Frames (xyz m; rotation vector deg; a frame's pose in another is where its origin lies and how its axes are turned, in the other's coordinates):
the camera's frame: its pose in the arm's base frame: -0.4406 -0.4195 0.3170 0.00 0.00 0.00
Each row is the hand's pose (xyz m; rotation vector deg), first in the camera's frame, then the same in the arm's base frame.
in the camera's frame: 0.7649 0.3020 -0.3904 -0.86 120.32 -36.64
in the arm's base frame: 0.3243 -0.1175 -0.0734 -0.86 120.32 -36.64
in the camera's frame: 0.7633 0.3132 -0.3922 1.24 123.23 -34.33
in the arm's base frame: 0.3227 -0.1063 -0.0752 1.24 123.23 -34.33
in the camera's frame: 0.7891 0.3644 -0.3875 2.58 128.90 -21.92
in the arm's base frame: 0.3485 -0.0551 -0.0705 2.58 128.90 -21.92
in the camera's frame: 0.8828 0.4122 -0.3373 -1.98 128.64 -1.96
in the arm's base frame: 0.4422 -0.0073 -0.0203 -1.98 128.64 -1.96
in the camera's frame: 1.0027 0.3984 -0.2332 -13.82 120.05 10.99
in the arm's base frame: 0.5621 -0.0211 0.0838 -13.82 120.05 10.99
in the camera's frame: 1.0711 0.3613 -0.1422 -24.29 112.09 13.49
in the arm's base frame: 0.6305 -0.0582 0.1748 -24.29 112.09 13.49
